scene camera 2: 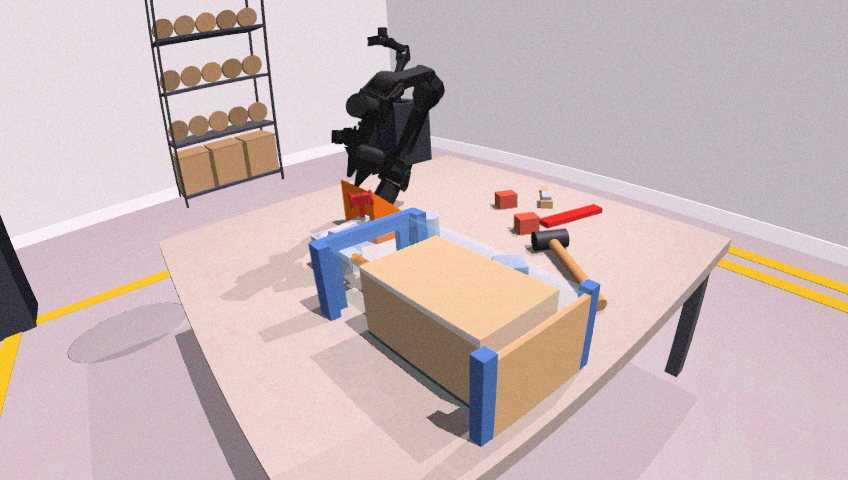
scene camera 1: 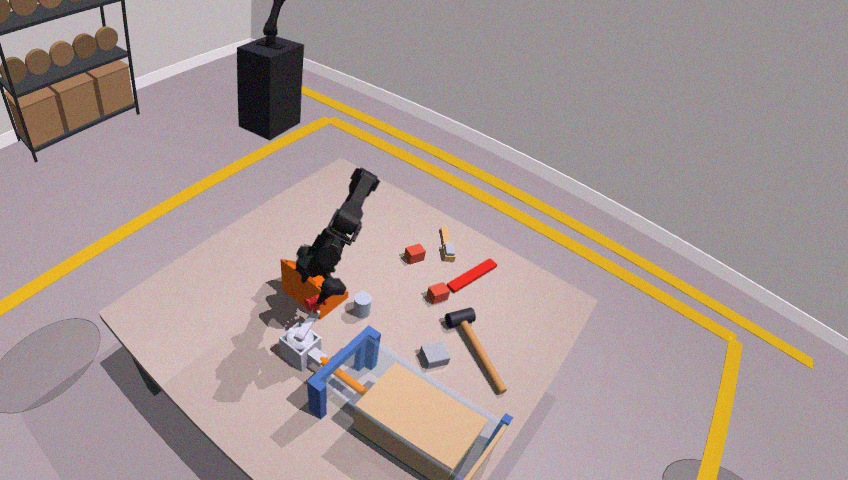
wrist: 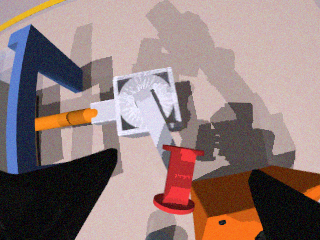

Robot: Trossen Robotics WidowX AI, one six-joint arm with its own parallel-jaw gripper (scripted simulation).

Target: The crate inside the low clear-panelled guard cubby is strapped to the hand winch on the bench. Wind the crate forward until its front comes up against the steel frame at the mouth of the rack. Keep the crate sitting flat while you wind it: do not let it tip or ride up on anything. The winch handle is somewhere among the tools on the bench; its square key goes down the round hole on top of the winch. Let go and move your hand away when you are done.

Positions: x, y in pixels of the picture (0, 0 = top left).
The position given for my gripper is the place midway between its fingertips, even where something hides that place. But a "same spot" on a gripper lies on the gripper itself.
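A mallet is out of frame in the wrist view; scene camera 1 and scene camera 2 show it. On the mallet, [scene camera 1: 462, 318] and [scene camera 2: 551, 236] are the same spot. My gripper is visible in scene camera 2 [352, 181], as well as in scene camera 1 and the wrist view. On my gripper, [wrist: 65, 194] and [scene camera 1: 320, 293] are the same spot.
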